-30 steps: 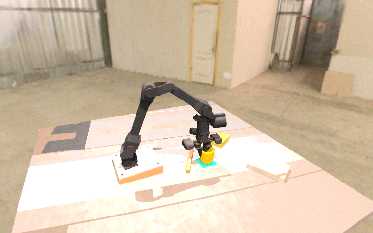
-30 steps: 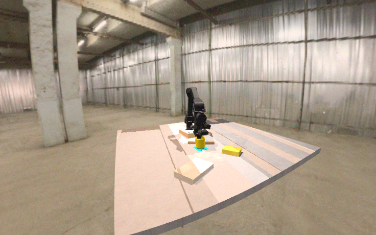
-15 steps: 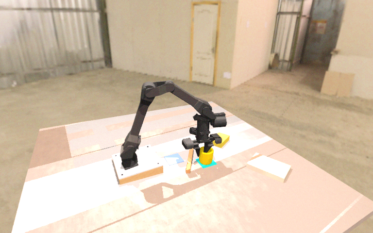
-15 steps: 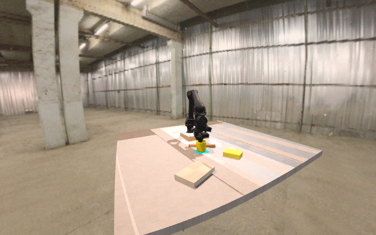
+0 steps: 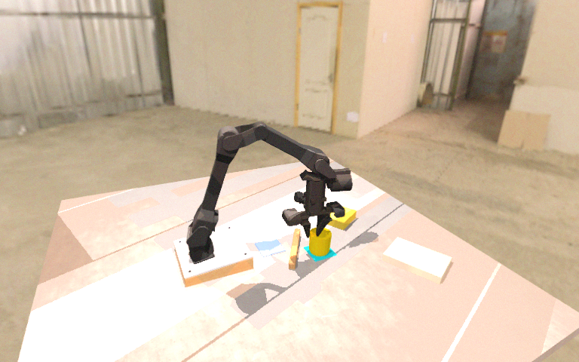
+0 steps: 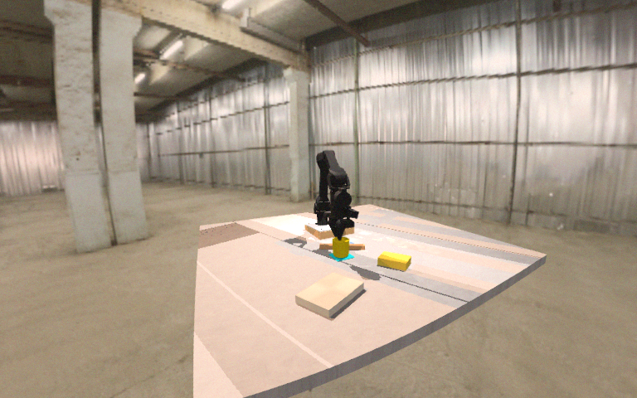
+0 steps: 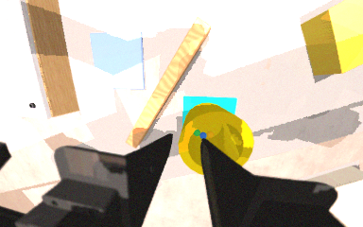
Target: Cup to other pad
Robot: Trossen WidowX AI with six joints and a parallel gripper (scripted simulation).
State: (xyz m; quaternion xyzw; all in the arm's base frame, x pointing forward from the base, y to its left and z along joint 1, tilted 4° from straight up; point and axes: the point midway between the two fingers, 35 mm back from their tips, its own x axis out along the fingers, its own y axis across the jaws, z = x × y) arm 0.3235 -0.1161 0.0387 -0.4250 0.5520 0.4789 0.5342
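Right now my gripper tip is 3 cm above the yellow cup and 2 cm short of it. Also, from my gripper tip: flat pale slab 26 cm ahead, 20 cm to the right, 5 cm below; thin wooden bar 6 cm below, 4 cm to the left, 3 cm behind; cyan pad 7 cm below, 3 cm ahead.
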